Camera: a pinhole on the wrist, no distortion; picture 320 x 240 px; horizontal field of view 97.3 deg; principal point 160.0 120.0 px. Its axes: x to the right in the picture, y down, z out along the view. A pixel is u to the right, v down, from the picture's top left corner.
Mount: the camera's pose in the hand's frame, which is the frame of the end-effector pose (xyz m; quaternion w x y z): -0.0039 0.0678 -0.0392 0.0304 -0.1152 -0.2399 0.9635
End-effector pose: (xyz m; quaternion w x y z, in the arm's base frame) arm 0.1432 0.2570 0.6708 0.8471 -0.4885 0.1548 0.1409
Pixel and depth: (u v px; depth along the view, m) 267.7 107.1 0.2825
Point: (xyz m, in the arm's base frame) -0.0863 0.3747 0.8745
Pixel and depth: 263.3 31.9 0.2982
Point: -0.1333 0.5163 0.8129
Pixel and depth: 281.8 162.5 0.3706
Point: -0.1413 0.2822 1.0360
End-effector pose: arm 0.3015 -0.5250 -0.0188 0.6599 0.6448 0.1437 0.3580
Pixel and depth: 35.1 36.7 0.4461
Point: 0.8381 -0.7593 0.1764
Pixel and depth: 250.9 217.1 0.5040
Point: 0.2222 -0.8986 -0.5295
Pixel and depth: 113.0 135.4 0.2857
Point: 0.4827 -0.6603 -0.0823
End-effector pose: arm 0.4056 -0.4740 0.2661 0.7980 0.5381 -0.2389 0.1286
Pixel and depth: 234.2 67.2 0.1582
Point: 0.2488 -0.5439 0.2815
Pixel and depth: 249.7 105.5 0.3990
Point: 0.0682 -0.7233 0.1307
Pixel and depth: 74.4 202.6 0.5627
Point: 0.7237 -1.0164 0.0638
